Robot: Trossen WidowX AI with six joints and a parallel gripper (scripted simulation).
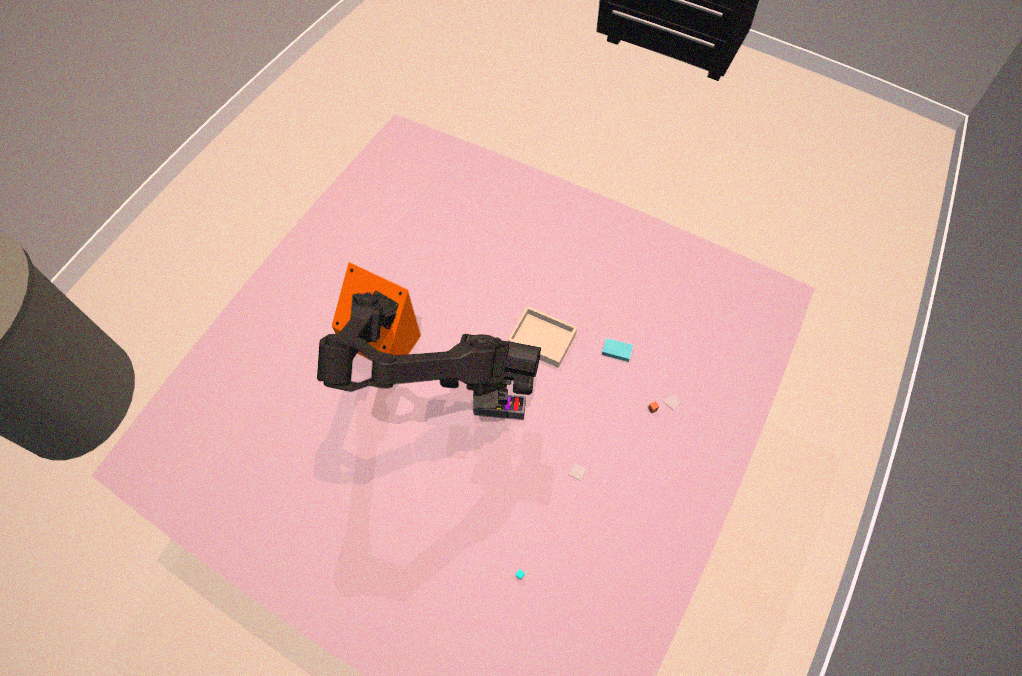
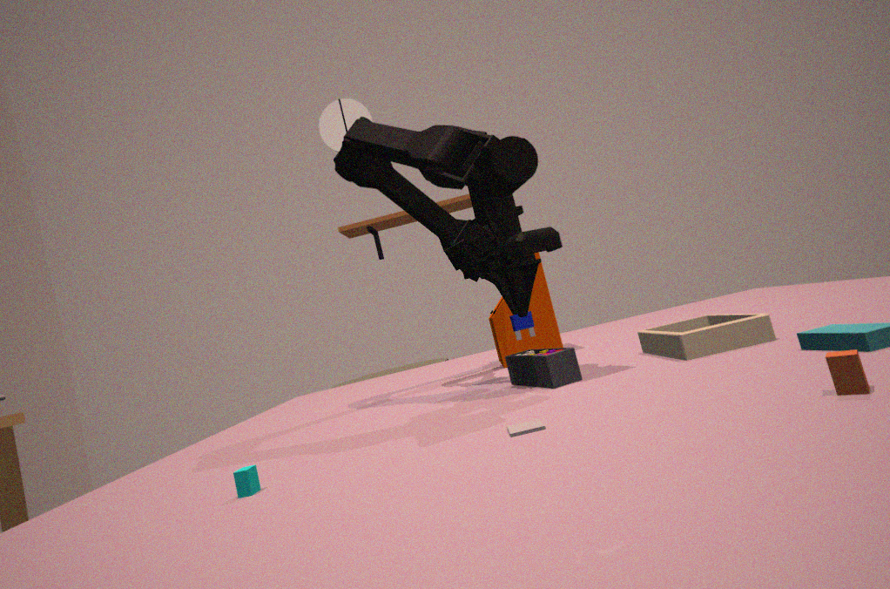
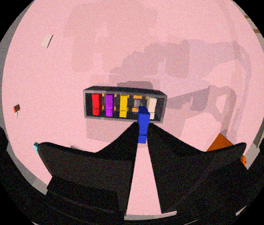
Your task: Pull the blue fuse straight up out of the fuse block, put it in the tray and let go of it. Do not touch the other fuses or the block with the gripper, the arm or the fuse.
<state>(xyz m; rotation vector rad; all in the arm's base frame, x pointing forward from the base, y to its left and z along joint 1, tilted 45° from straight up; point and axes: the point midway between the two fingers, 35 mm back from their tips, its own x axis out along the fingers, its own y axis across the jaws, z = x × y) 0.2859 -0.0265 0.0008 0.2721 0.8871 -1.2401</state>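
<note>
My gripper tip is now 210 mm to the right of the tray, 90 mm above it and 10 mm short of it. From my gripper tip the other things lie so: orange block: 310 mm ahead, 180 mm to the left, 80 mm below; blue fuse: 10 mm below; teal flat block: 270 mm to the left, 180 mm ahead, 80 mm below.
</note>
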